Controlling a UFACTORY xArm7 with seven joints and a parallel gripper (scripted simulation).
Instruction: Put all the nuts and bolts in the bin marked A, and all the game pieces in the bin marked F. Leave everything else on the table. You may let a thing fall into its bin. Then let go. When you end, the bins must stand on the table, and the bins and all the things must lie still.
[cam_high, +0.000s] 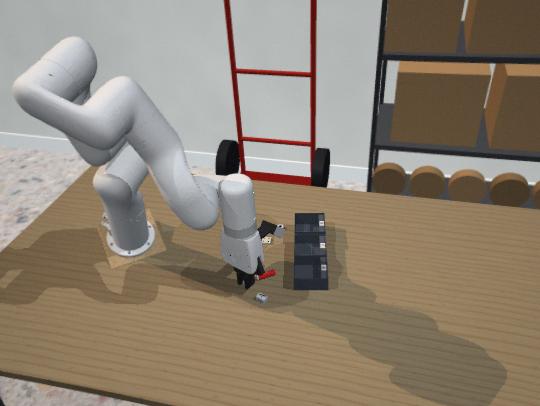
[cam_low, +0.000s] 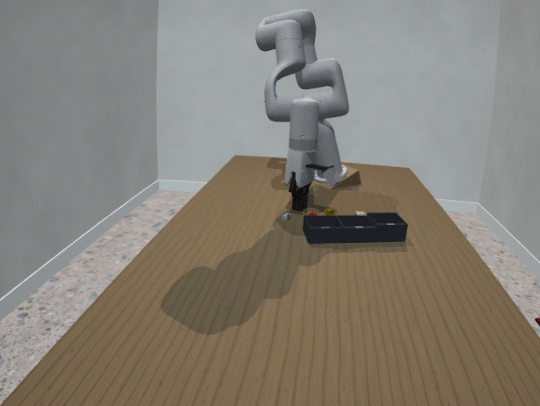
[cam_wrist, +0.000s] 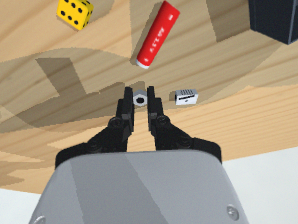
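The metal piece is 50 mm ahead of my hand, 30 mm below it and 20 mm to the right of it. The rest, counted from my hand: white domino 170 mm to the left, 30 mm below, 30 mm behind; yellow die 80 mm to the left, 30 mm below, 20 mm behind; red cylinder 50 mm to the left, 30 mm below, 30 mm ahead.
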